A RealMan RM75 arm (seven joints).
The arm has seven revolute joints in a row. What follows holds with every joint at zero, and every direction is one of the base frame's. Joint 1 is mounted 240.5 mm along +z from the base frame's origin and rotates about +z. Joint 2 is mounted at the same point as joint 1 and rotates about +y. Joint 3 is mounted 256 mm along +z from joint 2 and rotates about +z. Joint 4 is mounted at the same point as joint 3 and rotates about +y. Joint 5 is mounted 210 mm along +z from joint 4 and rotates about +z. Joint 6 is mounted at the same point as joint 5 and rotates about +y. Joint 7 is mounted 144 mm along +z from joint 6 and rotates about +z. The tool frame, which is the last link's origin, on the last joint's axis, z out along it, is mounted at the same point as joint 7; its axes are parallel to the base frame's.
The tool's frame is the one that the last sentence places.
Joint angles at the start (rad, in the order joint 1, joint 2, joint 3, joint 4, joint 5, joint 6, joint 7): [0.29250, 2.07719, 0.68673, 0.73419, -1.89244, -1.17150, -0.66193]
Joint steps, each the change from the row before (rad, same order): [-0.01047, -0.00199, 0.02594, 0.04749, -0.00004, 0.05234, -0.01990]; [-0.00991, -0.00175, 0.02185, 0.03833, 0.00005, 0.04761, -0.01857]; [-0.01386, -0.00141, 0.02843, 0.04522, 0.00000, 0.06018, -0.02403]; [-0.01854, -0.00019, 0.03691, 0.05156, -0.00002, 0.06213, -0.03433]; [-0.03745, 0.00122, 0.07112, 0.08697, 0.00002, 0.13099, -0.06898]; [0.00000, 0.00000, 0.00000, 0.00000, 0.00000, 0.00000, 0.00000]
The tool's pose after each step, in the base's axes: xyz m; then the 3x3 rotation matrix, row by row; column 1 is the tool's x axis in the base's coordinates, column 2 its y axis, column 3 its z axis. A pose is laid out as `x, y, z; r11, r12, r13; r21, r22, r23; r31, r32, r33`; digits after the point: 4 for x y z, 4 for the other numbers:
0.2473, 0.3191, -0.0391; 0.8276, -0.5523, -0.1003; 0.1379, 0.0268, 0.9901; -0.5441, -0.8332, 0.0984
0.2441, 0.3214, -0.0404; 0.8221, -0.5629, -0.0856; 0.1151, 0.0171, 0.9932; -0.5576, -0.8264, 0.0788
0.2409, 0.3239, -0.0415; 0.8161, -0.5740, -0.0674; 0.0860, 0.0053, 0.9963; -0.5715, -0.8189, 0.0537
0.2375, 0.3265, -0.0407; 0.8115, -0.5824, -0.0479; 0.0593, 0.0006, 0.9982; -0.5813, -0.8129, 0.0350
0.2339, 0.3306, -0.0391; 0.8090, -0.5877, -0.0121; 0.0015, -0.0186, 0.9998; -0.5878, -0.8089, -0.0142
0.2339, 0.3306, -0.0391; 0.8090, -0.5877, -0.0121; 0.0015, -0.0186, 0.9998; -0.5878, -0.8089, -0.0142

